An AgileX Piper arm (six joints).
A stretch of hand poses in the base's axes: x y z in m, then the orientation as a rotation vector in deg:
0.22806 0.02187 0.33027 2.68 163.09 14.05
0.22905 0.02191 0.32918 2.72 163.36 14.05
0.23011 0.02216 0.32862 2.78 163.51 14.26
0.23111 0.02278 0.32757 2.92 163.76 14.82
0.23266 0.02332 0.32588 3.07 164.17 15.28
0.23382 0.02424 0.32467 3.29 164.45 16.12
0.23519 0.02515 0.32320 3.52 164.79 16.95
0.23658 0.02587 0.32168 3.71 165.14 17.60
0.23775 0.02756 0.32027 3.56 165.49 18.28
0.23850 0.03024 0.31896 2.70 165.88 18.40
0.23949 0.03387 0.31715 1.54 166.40 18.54
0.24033 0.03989 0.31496 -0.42 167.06 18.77
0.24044 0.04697 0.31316 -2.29 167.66 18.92
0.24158 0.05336 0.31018 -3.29 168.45 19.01
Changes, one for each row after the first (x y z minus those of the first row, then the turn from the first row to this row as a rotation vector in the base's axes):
0.00099 0.00004 -0.00109 -0.01 0.27 0.00
0.00205 0.00029 -0.00165 0.13 0.44 -0.01
0.00305 0.00091 -0.00270 0.52 0.74 -0.02
0.00460 0.00145 -0.00439 0.83 1.19 -0.04
0.00576 0.00237 -0.00560 1.41 1.54 -0.08
0.00713 0.00328 -0.00707 1.97 1.96 -0.11
0.00852 0.00400 -0.00859 2.41 2.38 -0.14
0.00969 0.00569 -0.01000 2.84 2.77 0.06
0.01044 0.00837 -0.01131 2.81 3.11 0.69
0.01143 0.01200 -0.01312 2.77 3.55 1.52
0.01227 0.01802 -0.01531 2.70 4.11 2.91
0.01238 0.02510 -0.01711 2.58 4.63 4.22
0.01352 0.03149 -0.02009 2.50 5.38 4.95

